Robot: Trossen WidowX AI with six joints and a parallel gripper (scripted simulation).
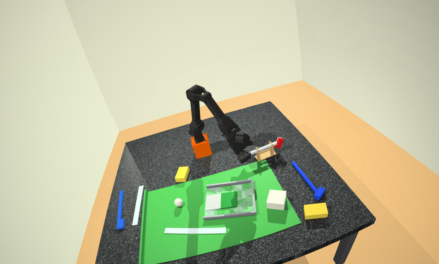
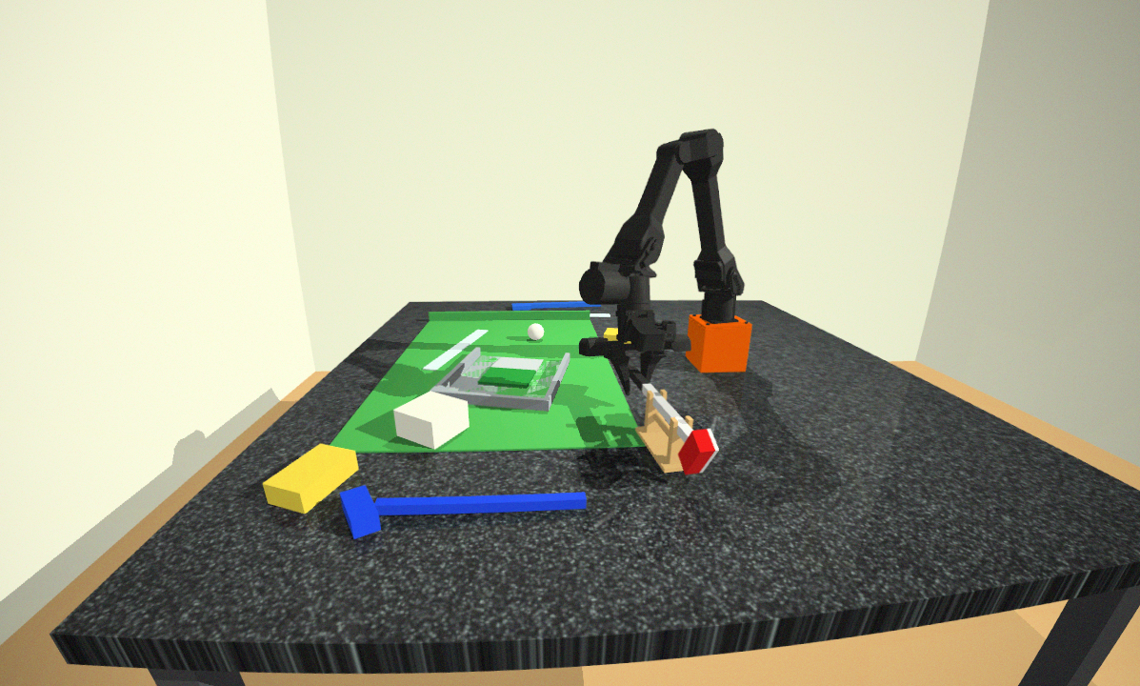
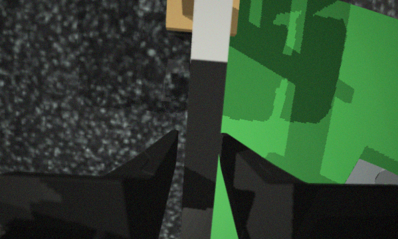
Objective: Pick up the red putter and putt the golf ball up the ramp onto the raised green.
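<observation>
Now: gripper tip 11 cm to the right of the red putter and 3 cm below it. The rest, counted from my gripper tip: white block 34 cm ahead, 1 cm to the left, 1 cm below; then wooden stand 13 cm to the left; then blue putter 30 cm ahead, 21 cm to the left, 2 cm below.
</observation>
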